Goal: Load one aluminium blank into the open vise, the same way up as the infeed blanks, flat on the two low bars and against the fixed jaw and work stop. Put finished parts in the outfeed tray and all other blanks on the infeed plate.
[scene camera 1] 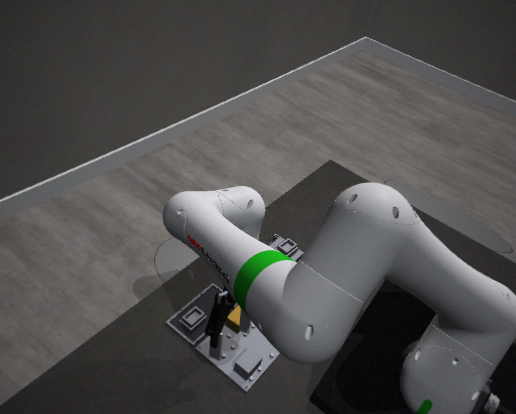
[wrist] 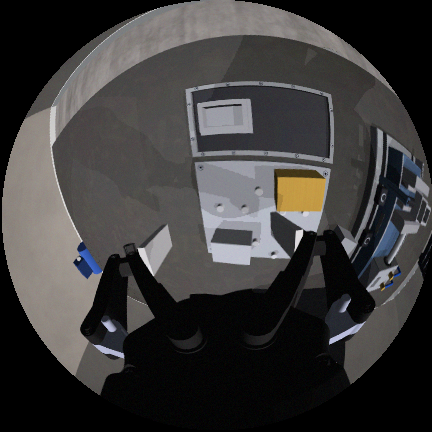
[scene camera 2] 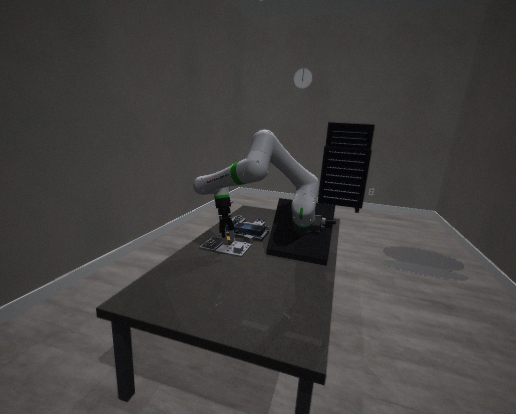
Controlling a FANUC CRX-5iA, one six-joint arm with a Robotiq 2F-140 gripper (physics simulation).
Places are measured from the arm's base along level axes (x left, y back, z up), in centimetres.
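Pixels of known places: gripper, fingertip midpoint: (scene camera 1: 230, 344) (wrist: 219, 229) (scene camera 2: 229, 242); arm's base, link origin: (scene camera 2: 304, 223).
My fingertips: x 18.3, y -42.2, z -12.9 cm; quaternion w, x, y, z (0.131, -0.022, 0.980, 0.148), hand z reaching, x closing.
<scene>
Ahead of a thing's pixels: the offset from my fingertips to its top centre.
My gripper (scene camera 1: 231, 335) (scene camera 2: 226, 236) (wrist: 219, 229) is open and empty above the infeed plate {dz -5.1, dx -5.3, dy +1.4 cm} (scene camera 1: 265, 345) (wrist: 215, 190). On this plate, a silver block {dz -1.5, dx -0.7, dy +5.8 cm} (scene camera 1: 248, 362) (scene camera 2: 238, 247) (wrist: 231, 254) stands near one edge and a yellow block {dz -1.5, dx -9.7, dy -4.2 cm} (scene camera 1: 234, 320) (scene camera 2: 229, 238) (wrist: 300, 194) near a corner by the tray. A grey block {dz -2.3, dx -20.1, dy +6.4 cm} (wrist: 345, 240) lies beside the plate, partly hidden by a finger. The outfeed tray (scene camera 1: 209, 295) (wrist: 290, 120) holds a pocketed silver part {dz -1.8, dx -1.3, dy -13.1 cm} (scene camera 1: 192, 318) (wrist: 225, 129) at one end. The blue vise {dz +4.0, dx -33.0, dy +0.0 cm} (scene camera 2: 248, 229) (wrist: 390, 237) is beyond the plate; its jaws are unclear.
Several small round pins stand up from the infeed plate. A pocketed light part {dz +5.6, dx -34.9, dy -6.5 cm} (scene camera 1: 286, 246) shows behind the arm. The arm stands on a black base (scene camera 2: 300, 245). A black slatted panel (scene camera 2: 346, 165) rises behind it. A small blue object (wrist: 89, 260) shows at the table edge.
</scene>
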